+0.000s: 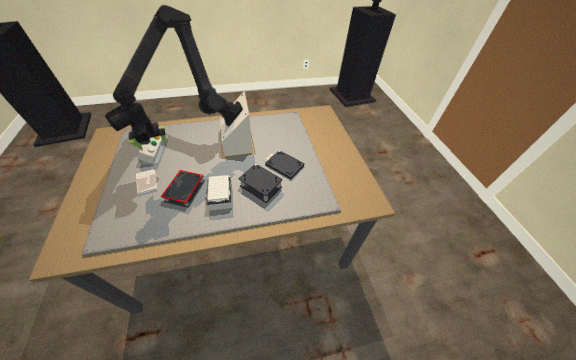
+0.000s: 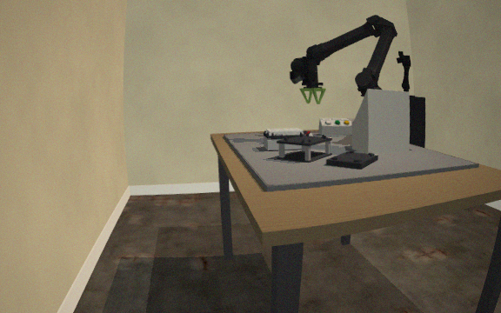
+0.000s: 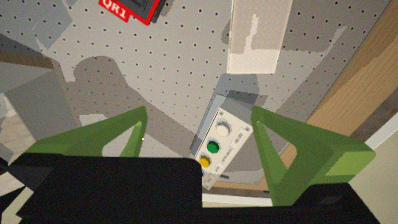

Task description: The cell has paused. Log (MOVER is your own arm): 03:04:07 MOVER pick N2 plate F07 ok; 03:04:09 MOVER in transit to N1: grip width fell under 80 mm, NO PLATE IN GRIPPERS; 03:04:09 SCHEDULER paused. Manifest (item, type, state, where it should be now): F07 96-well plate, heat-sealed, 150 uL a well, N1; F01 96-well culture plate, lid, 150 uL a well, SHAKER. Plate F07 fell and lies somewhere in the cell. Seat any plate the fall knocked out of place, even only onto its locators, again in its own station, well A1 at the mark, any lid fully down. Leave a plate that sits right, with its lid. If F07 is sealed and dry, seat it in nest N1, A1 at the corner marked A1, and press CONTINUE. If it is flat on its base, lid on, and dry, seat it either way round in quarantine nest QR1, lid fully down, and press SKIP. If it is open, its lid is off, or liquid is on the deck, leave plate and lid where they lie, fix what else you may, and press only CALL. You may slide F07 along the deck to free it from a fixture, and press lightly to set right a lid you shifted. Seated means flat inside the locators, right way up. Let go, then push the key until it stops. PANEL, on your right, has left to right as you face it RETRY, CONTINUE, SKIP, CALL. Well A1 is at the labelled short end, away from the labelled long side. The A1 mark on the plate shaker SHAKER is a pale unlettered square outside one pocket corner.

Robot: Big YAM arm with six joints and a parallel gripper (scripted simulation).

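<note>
The white plate lies 160 mm below my hand, 90 mm to the right of it and 50 mm ahead of it. The rest, counted from my hand: red-framed nest: 160 mm ahead, 130 mm below, 80 mm to the left; green continue key: 150 mm behind, 100 mm below, 30 mm to the right; white retry key: 110 mm behind, 100 mm below, 50 mm to the right.
</note>
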